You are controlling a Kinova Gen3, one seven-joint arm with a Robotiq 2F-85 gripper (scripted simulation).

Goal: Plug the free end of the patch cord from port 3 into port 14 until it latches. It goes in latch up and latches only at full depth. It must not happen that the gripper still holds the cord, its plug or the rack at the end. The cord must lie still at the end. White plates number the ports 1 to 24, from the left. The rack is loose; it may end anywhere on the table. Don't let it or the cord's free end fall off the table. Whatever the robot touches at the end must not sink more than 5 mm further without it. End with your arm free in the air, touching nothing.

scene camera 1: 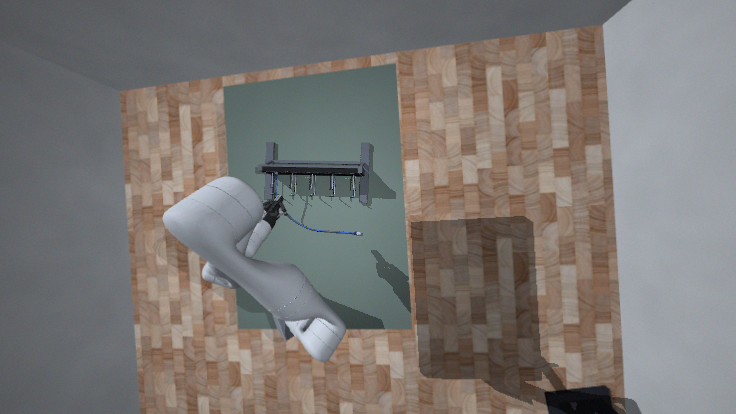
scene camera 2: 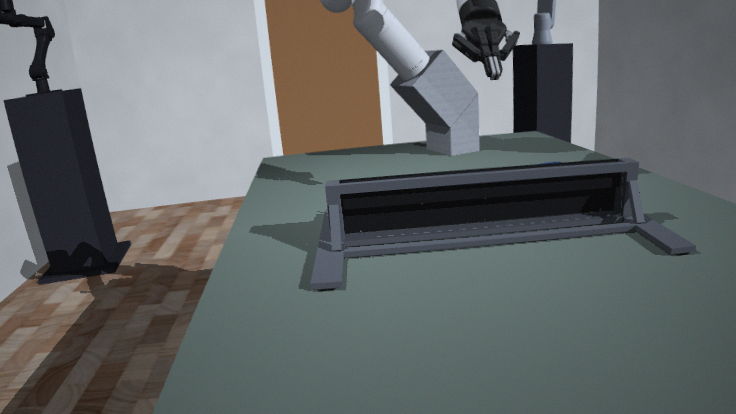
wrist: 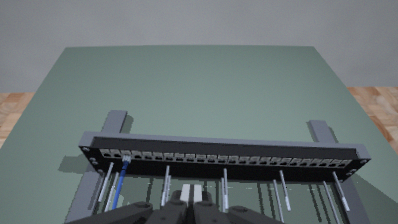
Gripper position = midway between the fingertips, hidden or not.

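My gripper [scene camera 2: 495,77] is visible; the wrist view also has the gripper [wrist: 191,197].
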